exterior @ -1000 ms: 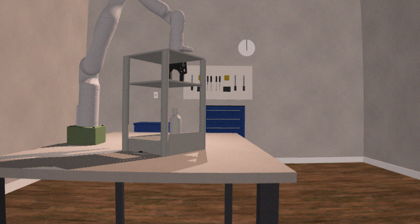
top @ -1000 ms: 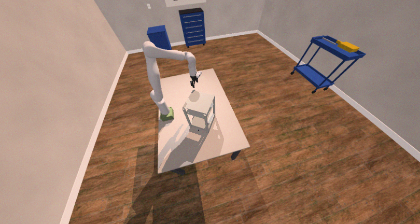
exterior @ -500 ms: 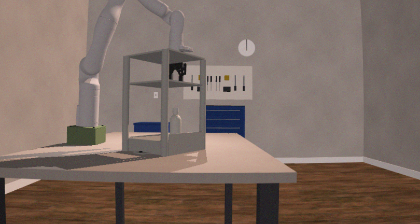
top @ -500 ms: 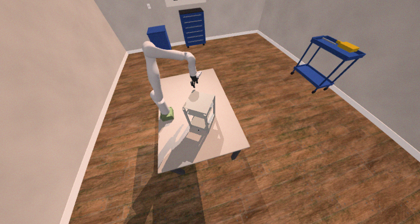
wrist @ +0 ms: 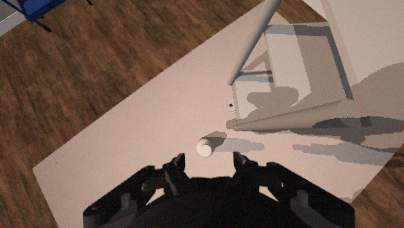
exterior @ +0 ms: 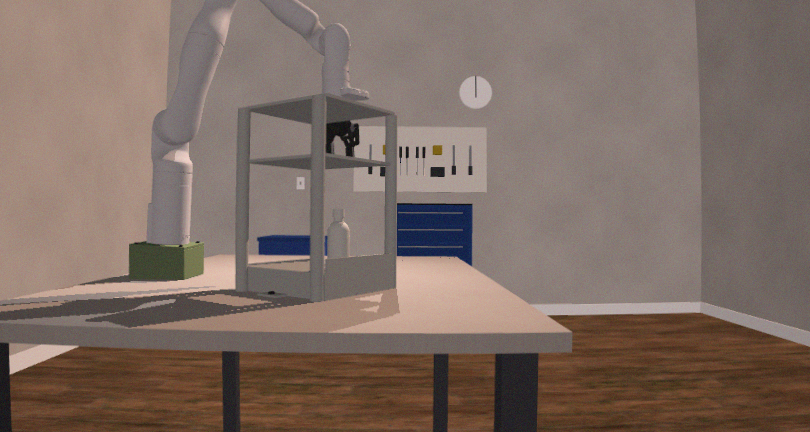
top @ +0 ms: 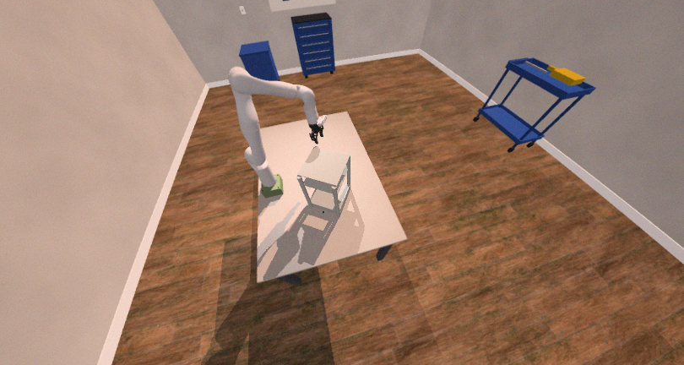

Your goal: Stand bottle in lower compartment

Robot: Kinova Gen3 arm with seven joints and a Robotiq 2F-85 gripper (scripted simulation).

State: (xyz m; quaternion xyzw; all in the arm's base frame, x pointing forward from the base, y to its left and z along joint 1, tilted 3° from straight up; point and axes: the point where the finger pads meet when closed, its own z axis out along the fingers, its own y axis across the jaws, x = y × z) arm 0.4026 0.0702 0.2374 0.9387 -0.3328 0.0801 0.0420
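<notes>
My gripper is now 200 mm above the white bottle and 10 mm to the right of it. The rest, counted from my hand: grey shelving unit 280 mm to the right, 120 mm below, 30 mm behind.
</notes>
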